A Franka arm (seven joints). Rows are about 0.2 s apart.
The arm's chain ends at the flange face. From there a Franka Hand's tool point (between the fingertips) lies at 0.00 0.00 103.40 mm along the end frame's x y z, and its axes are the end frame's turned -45 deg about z.
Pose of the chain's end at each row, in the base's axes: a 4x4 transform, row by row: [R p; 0 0 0 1], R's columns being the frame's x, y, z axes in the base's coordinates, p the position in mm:
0.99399 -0.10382 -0.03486 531.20; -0.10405 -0.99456 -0.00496 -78.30; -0.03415 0.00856 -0.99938 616.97; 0 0 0 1
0.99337 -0.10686 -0.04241 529.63; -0.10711 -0.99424 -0.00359 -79.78; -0.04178 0.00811 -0.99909 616.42; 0 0 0 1
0.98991 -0.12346 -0.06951 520.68; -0.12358 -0.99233 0.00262 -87.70; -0.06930 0.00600 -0.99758 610.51; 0 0 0 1
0.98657 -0.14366 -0.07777 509.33; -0.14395 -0.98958 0.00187 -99.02; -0.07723 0.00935 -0.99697 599.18; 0 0 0 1
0.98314 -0.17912 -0.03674 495.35; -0.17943 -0.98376 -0.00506 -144.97; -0.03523 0.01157 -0.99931 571.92; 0 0 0 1
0.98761 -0.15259 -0.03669 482.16; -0.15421 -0.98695 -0.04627 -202.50; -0.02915 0.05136 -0.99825 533.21; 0 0 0 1
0.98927 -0.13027 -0.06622 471.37; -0.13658 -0.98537 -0.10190 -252.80; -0.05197 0.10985 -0.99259 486.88; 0 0 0 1
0.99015 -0.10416 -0.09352 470.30; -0.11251 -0.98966 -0.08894 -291.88; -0.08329 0.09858 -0.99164 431.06; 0 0 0 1
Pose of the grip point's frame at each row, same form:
0.77627 0.62945 -0.03486 527.60; 0.62969 -0.77683 -0.00496 -78.81; -0.03020 -0.01809 -0.99938 513.63; 0 0 0 1
0.77798 0.62686 -0.04241 525.24; 0.62730 -0.77877 -0.00359 -80.15; -0.03528 -0.02381 -0.99909 513.11; 0 0 0 1
0.78727 0.61267 -0.06951 513.49; 0.61430 -0.78907 0.00262 -87.43; -0.05325 -0.04476 -0.99758 507.36; 0 0 0 1
0.79919 0.59603 -0.07777 501.29; 0.59795 -0.80153 0.00187 -98.83; -0.06122 -0.04800 -0.99697 496.09; 0 0 0 1
0.82184 0.56853 -0.03674 491.55; 0.56875 -0.82250 -0.00506 -145.49; -0.03309 -0.01673 -0.99931 468.59; 0 0 0 1
0.80624 0.59045 -0.03669 478.37; 0.58884 -0.80692 -0.04627 -207.28; -0.05693 0.01570 -0.99825 429.99; 0 0 0 1
0.79163 0.60740 -0.06622 464.52; 0.60019 -0.79334 -0.10190 -263.34; -0.11442 0.04093 -0.99259 384.25; 0 0 0 1
0.77379 0.62649 -0.09352 460.63; 0.62024 -0.77935 -0.08894 -301.08; -0.12860 0.01081 -0.99164 328.52; 0 0 0 1

